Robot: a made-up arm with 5 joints.
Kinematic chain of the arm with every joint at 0, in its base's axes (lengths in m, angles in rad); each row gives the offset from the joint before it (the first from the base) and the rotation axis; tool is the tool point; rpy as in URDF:
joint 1: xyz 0.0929 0 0.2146 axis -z
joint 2: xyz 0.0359 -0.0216 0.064 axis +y
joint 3: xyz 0.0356 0 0.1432 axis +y
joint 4: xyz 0.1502 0 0.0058 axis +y
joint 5: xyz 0.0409 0.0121 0 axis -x
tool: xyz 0 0 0 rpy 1.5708 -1.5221 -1.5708
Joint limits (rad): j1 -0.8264..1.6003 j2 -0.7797..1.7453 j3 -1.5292..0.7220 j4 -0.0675..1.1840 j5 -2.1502..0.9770
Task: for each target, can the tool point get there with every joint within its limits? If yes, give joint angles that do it. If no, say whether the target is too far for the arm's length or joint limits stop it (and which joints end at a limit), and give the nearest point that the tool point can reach.
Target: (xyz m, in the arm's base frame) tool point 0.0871 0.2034 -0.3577
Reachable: no: too far | nearest point 0.2099 0.1130 0.0276 | short by 0.414 m
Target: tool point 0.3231 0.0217 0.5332
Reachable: yes | joints -0.1351 0.0412 -0.6730 0.1321 -1.6159
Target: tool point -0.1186 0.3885 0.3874
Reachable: no: too far | nearest point 0.0094 0.1533 0.5410 | short by 0.309 m
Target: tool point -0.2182 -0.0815 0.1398
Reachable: no: joint limits stop it (at a limit: joint 1) | nearest point 0.0807 -0.0903 0.1398 | short by 0.299 m
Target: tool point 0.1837 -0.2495 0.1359
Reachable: yes | joints 1.1859 1.1323 -0.0054 0.0704 -0.7373
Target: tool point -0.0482 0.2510 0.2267
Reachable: no: joint limits stop it (at a limit: joint 1, joint 3, joint 4) | nearest point 0.1916 0.0931 0.1814 | short by 0.291 m
